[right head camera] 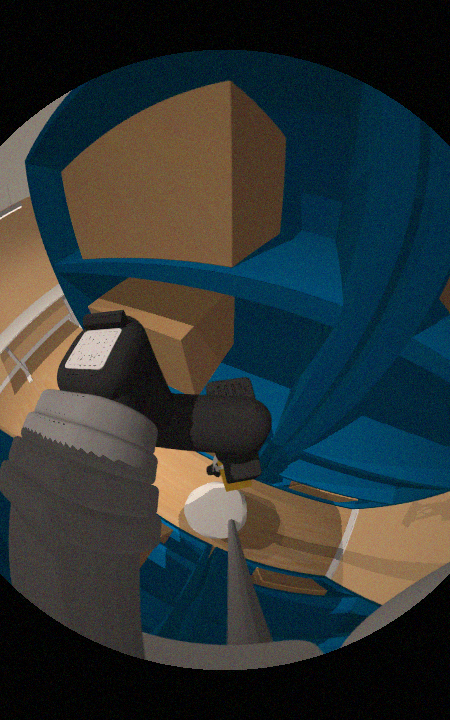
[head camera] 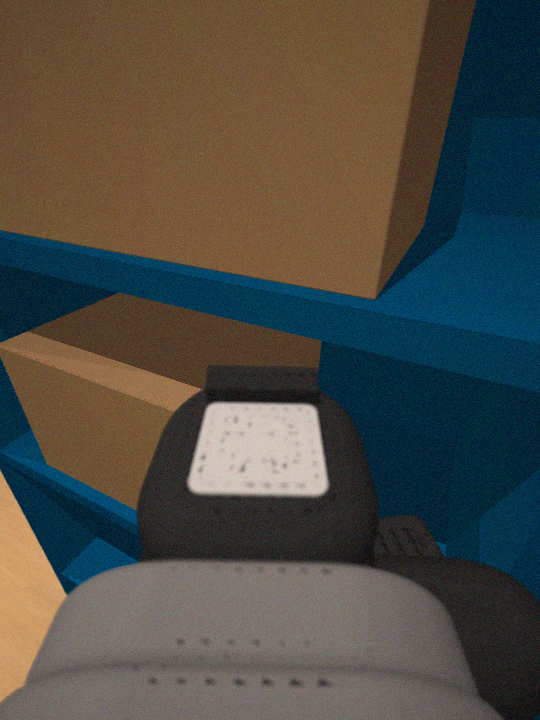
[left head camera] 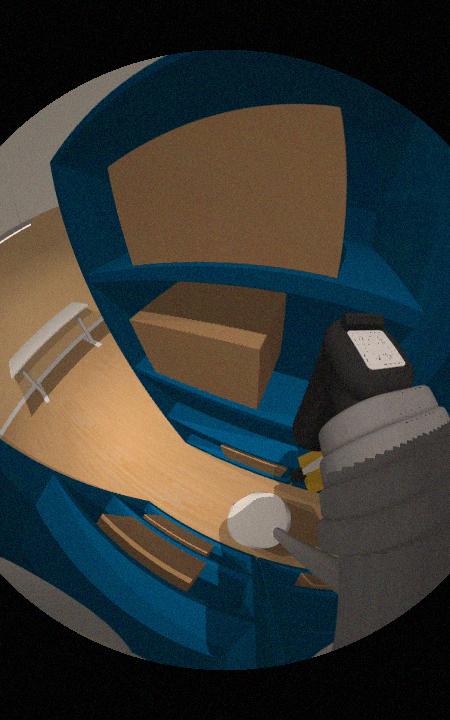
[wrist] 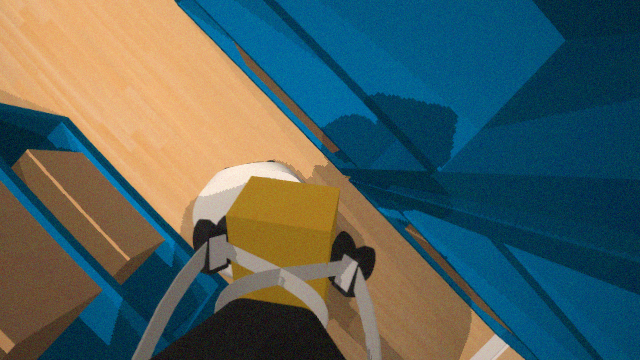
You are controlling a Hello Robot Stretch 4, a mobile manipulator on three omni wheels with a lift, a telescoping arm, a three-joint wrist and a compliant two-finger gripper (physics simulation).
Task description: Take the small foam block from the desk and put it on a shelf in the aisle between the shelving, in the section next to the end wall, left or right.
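Places are measured from the robot's base along level axes (x ahead, y left, z up), in millimetres.
Pixels of known places: gripper, fingertip midpoint: (left head camera: 311,470) (wrist: 285,242); robot's base, link origin: (right head camera: 216,508) (left head camera: 258,519).
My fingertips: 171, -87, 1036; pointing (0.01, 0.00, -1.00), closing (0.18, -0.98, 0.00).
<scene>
For each thing: its middle in the pictures, then the offset to it from my fingertips, as dx, dy, dz. Level surfaces: height alone.
- small foam block, body centre: (wrist: 286,255) (right head camera: 233,468) (left head camera: 315,470) -4, -3, +20
- blue shelf board, surface height: dz +384
- lower shelf, surface height: dz -73
- large brown box, body centre: (head camera: 218,98) (left head camera: 233,190) (right head camera: 167,184) +407, +145, +519
- smaller brown box, body centre: (head camera: 176,401) (left head camera: 211,335) (right head camera: 161,324) +461, +257, +62
- white bench, surface height: dz -363
The small foam block (left head camera: 314,482) (right head camera: 238,484) (wrist: 282,205) is yellow and held between the two fingertips. My gripper (wrist: 285,242) is shut on it; the wrist and arm partly hide both in the two side head views. In the wrist view the block hangs over the wooden aisle floor and my round white base, outside the shelf edge. A blue shelf board (head camera: 494,290) (left head camera: 371,265) (right head camera: 297,265) bears a large brown box at its left and has bare surface to the right. A lower shelf (left head camera: 286,392) (right head camera: 270,392) also shows. The desk and end wall cannot be identified.
The large brown box (head camera: 203,145) (left head camera: 233,191) (right head camera: 159,180) stands above a smaller brown box (head camera: 87,418) (left head camera: 212,355) (right head camera: 212,345). A blue upright (right head camera: 371,212) divides the shelf sections. More blue shelving stands across the aisle. A white bench (left head camera: 47,339) stands far left.
</scene>
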